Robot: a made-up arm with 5 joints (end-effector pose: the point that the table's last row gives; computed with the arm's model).
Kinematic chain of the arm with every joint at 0, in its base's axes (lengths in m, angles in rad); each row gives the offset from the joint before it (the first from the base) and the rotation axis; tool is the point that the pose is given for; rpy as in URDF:
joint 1: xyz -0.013 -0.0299 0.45 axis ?
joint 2: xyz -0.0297 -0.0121 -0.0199 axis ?
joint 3: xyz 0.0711 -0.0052 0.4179 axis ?
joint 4: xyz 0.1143 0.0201 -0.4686 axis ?
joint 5: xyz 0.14 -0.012 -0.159 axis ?
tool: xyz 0.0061 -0.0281 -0.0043 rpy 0 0 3.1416
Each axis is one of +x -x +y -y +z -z.
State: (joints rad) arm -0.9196 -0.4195 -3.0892 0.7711 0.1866
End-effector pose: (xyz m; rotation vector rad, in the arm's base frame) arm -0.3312 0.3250 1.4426 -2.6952 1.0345 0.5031
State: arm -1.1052 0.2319 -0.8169 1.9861 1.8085
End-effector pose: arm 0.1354 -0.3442 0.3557 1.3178 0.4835 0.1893
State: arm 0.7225 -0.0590 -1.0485 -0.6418 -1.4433
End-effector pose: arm 0.4548 0.3735 0.9393 1.6879 -0.6361 -0.7066
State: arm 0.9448 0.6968 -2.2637 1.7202 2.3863
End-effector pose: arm 0.4805 0.6647 0.6383 -0.0164 0.1726 1.6964
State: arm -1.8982 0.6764 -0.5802 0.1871 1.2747
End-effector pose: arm -0.1703 -0.4209 0.0452 0.2697 -0.0869 -0.0311
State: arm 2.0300 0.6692 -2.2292 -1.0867 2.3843
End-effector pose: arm -0.3430 0.6217 1.0219 1.7620 -2.3846 0.7373
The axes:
joint 1: +z
joint 2: +y
joint 3: +y
joint 4: +y
joint 5: -z

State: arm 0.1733 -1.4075 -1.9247 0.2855 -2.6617
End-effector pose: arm -0.7677 -0.1432 1.1832 0.9778 -2.8866 -0.0221
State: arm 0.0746 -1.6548 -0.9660 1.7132 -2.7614
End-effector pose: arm -0.1144 -0.0183 0.9428 0.2054 -0.8875 -0.2843
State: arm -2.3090 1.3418 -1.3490 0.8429 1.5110
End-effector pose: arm -0.3387 -0.3627 -0.2049 0.7843 -0.3307 -0.6379
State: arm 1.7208 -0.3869 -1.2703 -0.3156 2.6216
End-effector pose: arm -0.0905 0.4018 1.1733 1.2895 -1.8833 1.3592
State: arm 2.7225 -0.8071 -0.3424 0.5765 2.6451
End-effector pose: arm -0.3674 0.1142 0.6117 -0.7781 0.3834 -2.9421
